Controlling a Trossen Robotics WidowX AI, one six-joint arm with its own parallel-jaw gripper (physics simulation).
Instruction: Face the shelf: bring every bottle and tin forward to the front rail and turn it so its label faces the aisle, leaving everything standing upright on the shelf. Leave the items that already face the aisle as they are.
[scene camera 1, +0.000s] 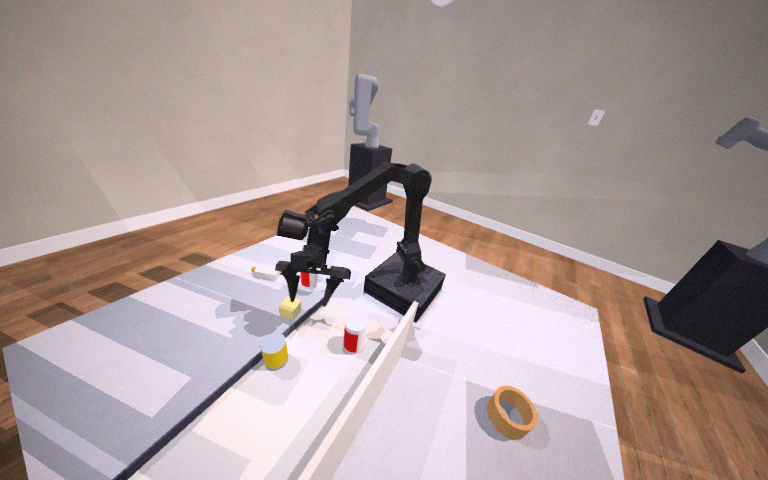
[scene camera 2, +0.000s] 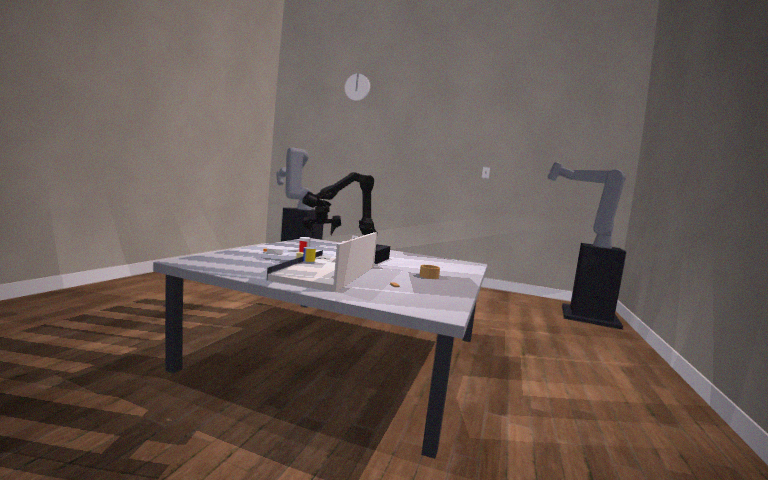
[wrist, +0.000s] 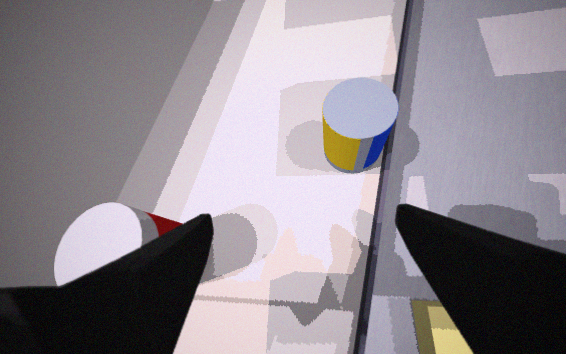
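Pixels of known places: gripper, fingertip midpoint: (scene camera 1: 307, 304) (scene camera 2: 322, 235) (wrist: 303, 217); arm's base, link origin: (scene camera 1: 409, 277).
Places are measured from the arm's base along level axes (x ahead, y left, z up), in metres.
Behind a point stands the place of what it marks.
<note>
A yellow-and-blue tin (scene camera 1: 274, 352) @[x 0.478, y -0.051, z 0.021 m] (scene camera 2: 309, 255) @[x 0.490, y -0.059, z -0.009 m] (wrist: 360, 110) @[x 0.464, y -0.077, z 0.022 m] stands upright against the dark front rail (scene camera 1: 186, 421) @[x 0.657, y -0.071, z -0.033 m] (wrist: 376, 220) @[x 0.402, y -0.118, z -0.027 m]; its blue side is turned partly toward the rail. A white-capped bottle (scene camera 1: 355, 336) @[x 0.322, y 0.051, z 0.028 m] (wrist: 100, 245) @[x 0.304, y 0.031, z 0.051 m] with a red patch stands upright on the shelf, back from the rail near the back panel; the left finger partly hides it in the wrist view. Another red-and-white bottle (scene camera 1: 307, 280) @[x 0.245, y -0.255, z -0.034 m] (scene camera 2: 303, 245) @[x 0.250, y -0.265, z -0.014 m] stands beyond the rail, partly behind the gripper. My gripper (scene camera 1: 309, 302) @[x 0.366, y -0.079, z 0.072 m] (wrist: 303, 217) @[x 0.366, y -0.079, z 0.072 m] is open and empty above the rail, between the shelf bottle and a yellow block.
The pale yellow block (scene camera 1: 289, 309) @[x 0.359, y -0.185, z -0.036 m] (wrist: 445, 330) @[x 0.348, y -0.186, z -0.036 m] lies outside the rail. The upright back panel (scene camera 1: 370, 384) @[x 0.411, y 0.173, z 0.088 m] (scene camera 2: 356, 263) @[x 0.499, y 0.189, z -0.003 m] borders the shelf. An orange ring (scene camera 1: 498, 421) @[x 0.213, y 0.405, z -0.047 m] (scene camera 2: 429, 273) @[x 0.215, y 0.435, z -0.048 m] lies behind the panel. A small white item (scene camera 1: 265, 273) @[x 0.321, y -0.396, z -0.049 m] with an orange end lies on the table's far side.
</note>
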